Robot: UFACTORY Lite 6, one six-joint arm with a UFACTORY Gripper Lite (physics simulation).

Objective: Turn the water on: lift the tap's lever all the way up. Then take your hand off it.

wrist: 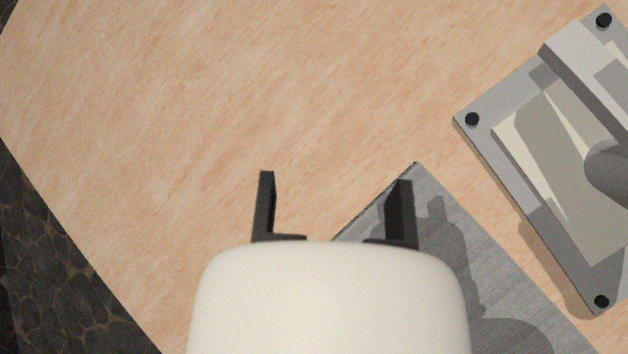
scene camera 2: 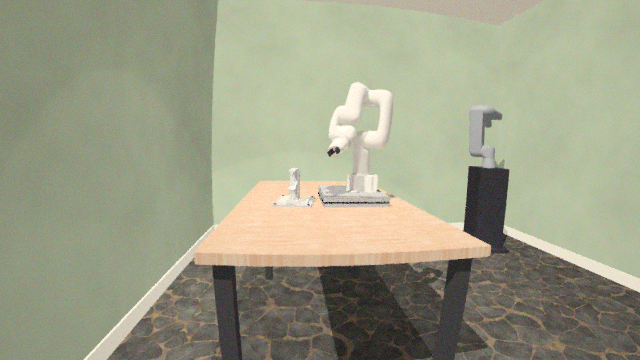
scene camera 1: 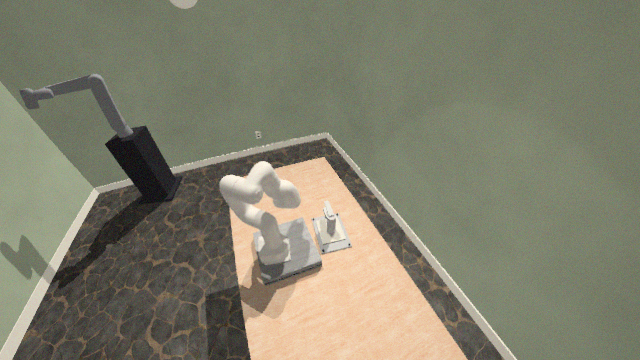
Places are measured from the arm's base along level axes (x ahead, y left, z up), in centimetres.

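Where they show: hand at its tool point: (wrist: 333, 215) (scene camera 2: 333, 152); arm's base at its link origin: (scene camera 2: 359, 189) (scene camera 1: 277, 251).
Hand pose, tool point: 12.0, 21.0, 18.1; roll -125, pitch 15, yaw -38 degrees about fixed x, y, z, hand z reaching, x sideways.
Note:
Each offset is from my tool point to the top centre of the thing, as dx, dy, dz. "spot": to the spot under its first point. Level surfaces: height alone.
The pale tap {spot: +17.5, -13.8, -13.6} (scene camera 1: 331, 225) (scene camera 2: 296, 189) stands upright on its grey base plate (scene camera 1: 336, 247) (wrist: 515, 192). Its lever {+17.6, -6.4, -7.9} (scene camera 1: 327, 206) (scene camera 2: 294, 171) is at the top; its exact tilt is too small to tell. In the wrist view part of the tap's column {spot: +16.2, -9.8, -18.7} (wrist: 607, 162) and a long pale bar {spot: +16.9, -1.7, -15.3} (wrist: 582, 62), seemingly the spout, show at the right edge. My gripper (scene camera 2: 333, 151) (wrist: 336, 177) is open with nothing between the black fingers. It is higher than the tap and to its right in scene camera 2, apart from it. In scene camera 1 the fingers are hidden by the arm.
The arm stands on a grey slab (scene camera 1: 306, 250) (scene camera 2: 355, 198) (wrist: 500, 280) beside the tap's plate, on the wooden table {dz -23.5} (scene camera 1: 350, 300) (scene camera 2: 330, 230) (wrist: 150, 125). Another grey arm (scene camera 1: 107, 102) (scene camera 2: 477, 132) stands on a black pedestal (scene camera 1: 145, 165) (scene camera 2: 485, 205), away from the table.

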